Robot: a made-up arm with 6 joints. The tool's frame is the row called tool.
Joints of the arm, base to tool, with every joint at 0 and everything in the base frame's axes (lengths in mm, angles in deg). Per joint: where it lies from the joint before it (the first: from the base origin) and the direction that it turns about. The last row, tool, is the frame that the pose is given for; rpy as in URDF.
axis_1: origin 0 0 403.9 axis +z
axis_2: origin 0 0 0 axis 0 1 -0.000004
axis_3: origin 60.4 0 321.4 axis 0 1 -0.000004
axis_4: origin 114.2 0 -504.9 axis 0 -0.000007 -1
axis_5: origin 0 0 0 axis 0 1 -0.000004
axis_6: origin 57.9 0 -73.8 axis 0 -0.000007 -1
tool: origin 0 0 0 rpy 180 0 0
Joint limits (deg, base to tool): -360..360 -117.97..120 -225..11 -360..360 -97..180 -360..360
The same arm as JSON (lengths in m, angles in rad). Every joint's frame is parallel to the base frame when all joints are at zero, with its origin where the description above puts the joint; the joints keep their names.
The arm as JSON. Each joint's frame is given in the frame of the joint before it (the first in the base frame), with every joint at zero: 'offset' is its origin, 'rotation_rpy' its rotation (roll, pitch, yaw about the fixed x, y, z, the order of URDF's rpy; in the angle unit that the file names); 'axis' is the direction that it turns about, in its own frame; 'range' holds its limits. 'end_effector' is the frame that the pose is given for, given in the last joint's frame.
{"length_unit": "m", "angle_unit": "rad", "chain": [
  {"id": "axis_1", "offset": [0.0, 0.0, 0.4039], "rotation_rpy": [0.0, 0.0, 0.0], "axis": [0.0, 0.0, 1.0], "range": [-6.2832, 6.2832]},
  {"id": "axis_2", "offset": [0.0, 0.0, 0.0], "rotation_rpy": [0.0, 0.0, 0.0], "axis": [0.0, 1.0, 0.0], "range": [-2.059, 2.0944]},
  {"id": "axis_3", "offset": [0.0604, 0.0, 0.3214], "rotation_rpy": [0.0, 0.0, 0.0], "axis": [0.0, 1.0, 0.0], "range": [-3.927, 0.192]},
  {"id": "axis_4", "offset": [0.1142, 0.0, -0.5049], "rotation_rpy": [0.0, 0.0, 0.0], "axis": [0.0, 0.0, -1.0], "range": [-6.2832, 6.2832]},
  {"id": "axis_5", "offset": [0.0, 0.0, 0.0], "rotation_rpy": [0.0, 0.0, 0.0], "axis": [0.0, 1.0, 0.0], "range": [-1.693, 3.1416]},
  {"id": "axis_6", "offset": [0.0579, 0.0, -0.0738], "rotation_rpy": [0.0, 0.0, 0.0], "axis": [0.0, 0.0, -1.0], "range": [-6.2832, 6.2832]}
], "end_effector": {"offset": [0.0, 0.0, 0.0], "rotation_rpy": [3.1416, 0.0, 0.0]}}

